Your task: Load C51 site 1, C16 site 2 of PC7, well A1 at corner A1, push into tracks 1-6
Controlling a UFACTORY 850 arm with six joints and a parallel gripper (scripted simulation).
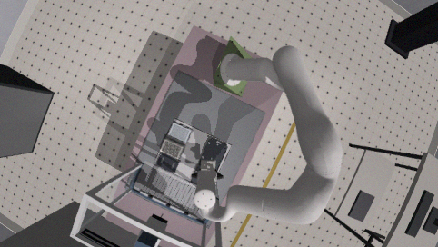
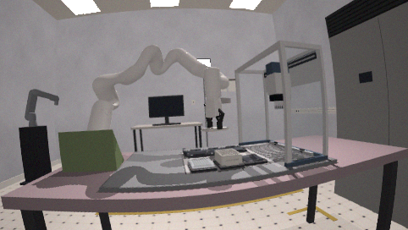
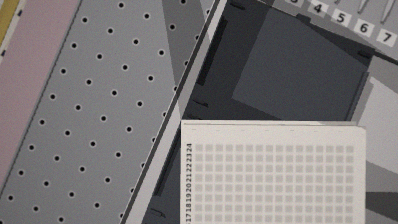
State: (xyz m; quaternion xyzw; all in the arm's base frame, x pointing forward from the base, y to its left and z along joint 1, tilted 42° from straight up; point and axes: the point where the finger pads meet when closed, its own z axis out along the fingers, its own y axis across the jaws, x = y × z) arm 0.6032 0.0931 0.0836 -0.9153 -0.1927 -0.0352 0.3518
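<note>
Now: the dark carrier PC7 10 mm behind my hand and 120 mm below it. From my hand the other things lie so: nest S3: 100 mm ahead, 250 mm to the right, 130 mm below; then pipetting head: 330 mm ahead, 130 mm to the right, 210 mm above; then nest S2: 10 mm behind, 260 mm to the right, 130 mm below.
</note>
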